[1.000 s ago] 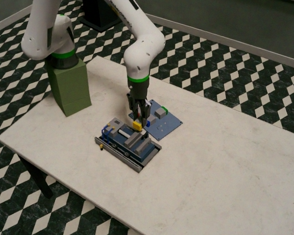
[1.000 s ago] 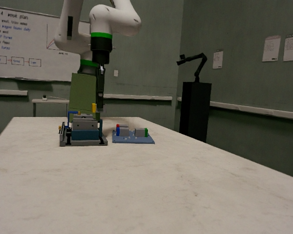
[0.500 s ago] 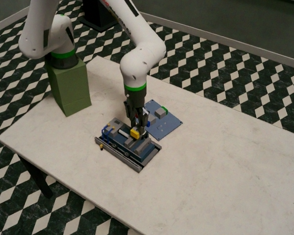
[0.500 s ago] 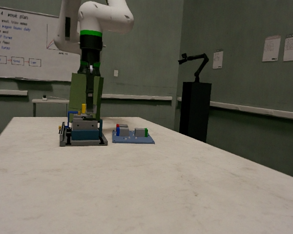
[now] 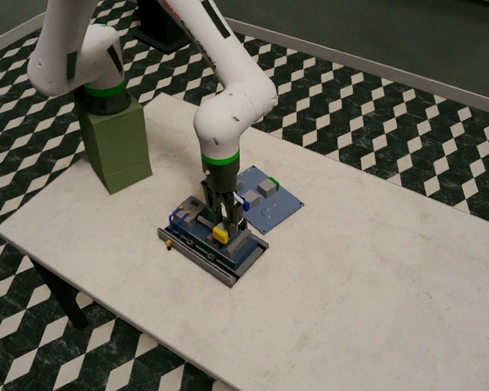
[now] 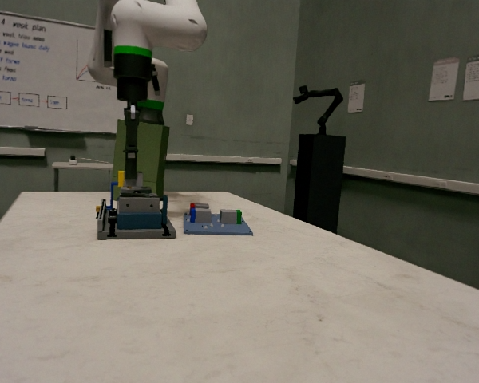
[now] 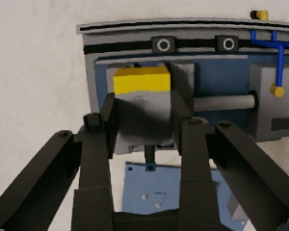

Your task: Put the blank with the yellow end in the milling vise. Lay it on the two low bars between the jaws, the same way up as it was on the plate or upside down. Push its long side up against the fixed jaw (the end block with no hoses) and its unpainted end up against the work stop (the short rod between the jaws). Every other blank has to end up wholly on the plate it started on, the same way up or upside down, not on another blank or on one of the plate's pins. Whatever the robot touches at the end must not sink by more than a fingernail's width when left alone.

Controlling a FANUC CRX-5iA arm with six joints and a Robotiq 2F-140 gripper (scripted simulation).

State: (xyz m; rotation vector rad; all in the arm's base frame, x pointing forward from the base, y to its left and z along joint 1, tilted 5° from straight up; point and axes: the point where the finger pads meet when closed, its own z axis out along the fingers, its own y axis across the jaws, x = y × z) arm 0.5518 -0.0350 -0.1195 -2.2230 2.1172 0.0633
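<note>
Right now my hand is 30 mm short of the fixed jaw, 20 mm to the right of it and 100 mm above it. Round my hand: moving jaw: 40 mm behind, 20 mm to the left, 100 mm below; then yellow-ended grey blank: 30 mm below; then dark work stop: 10 mm behind, 70 mm to the left, 90 mm below.
</note>
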